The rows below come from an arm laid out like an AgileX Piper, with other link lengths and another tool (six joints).
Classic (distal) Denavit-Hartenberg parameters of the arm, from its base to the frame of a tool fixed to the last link. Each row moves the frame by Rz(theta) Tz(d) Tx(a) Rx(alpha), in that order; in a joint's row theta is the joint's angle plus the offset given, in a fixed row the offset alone. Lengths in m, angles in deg.
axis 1: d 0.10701  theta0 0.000  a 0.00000  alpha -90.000
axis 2: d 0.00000  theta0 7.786  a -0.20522  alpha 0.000
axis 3: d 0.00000  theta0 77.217  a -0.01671  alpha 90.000
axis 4: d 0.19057  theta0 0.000  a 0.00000  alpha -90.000
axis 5: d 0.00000  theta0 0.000  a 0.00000  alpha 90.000
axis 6: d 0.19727  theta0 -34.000  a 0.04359  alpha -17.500
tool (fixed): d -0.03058  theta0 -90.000  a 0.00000  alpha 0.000
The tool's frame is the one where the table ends.
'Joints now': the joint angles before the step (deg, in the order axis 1, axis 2, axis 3, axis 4, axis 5, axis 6). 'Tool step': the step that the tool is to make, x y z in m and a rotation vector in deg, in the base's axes. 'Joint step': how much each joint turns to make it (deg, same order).
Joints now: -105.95 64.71 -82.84 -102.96 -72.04 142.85
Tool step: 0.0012 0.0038 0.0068 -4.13 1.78 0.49
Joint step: -0.01 -1.36 0.02 0.71 0.01 -3.36
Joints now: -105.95 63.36 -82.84 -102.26 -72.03 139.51
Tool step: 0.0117 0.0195 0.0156 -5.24 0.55 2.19
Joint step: 1.62 -3.99 -0.02 1.40 0.10 -1.26
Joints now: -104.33 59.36 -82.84 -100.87 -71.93 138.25
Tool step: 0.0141 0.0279 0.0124 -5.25 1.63 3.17
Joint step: 2.82 -4.95 0.02 0.03 -0.40 -0.67
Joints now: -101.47 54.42 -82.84 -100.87 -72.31 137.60
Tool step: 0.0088 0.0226 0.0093 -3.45 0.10 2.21
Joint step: 1.19 -3.77 -0.03 0.95 -0.58 0.30
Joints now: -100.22 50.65 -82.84 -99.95 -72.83 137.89
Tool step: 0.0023 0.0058 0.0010 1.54 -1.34 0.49
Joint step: 0.07 -0.69 -0.13 0.29 -0.14 2.71
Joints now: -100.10 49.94 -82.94 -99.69 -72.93 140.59
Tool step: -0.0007 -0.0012 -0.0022 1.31 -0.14 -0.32
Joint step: 0.03 0.21 0.00 -0.63 0.02 1.17
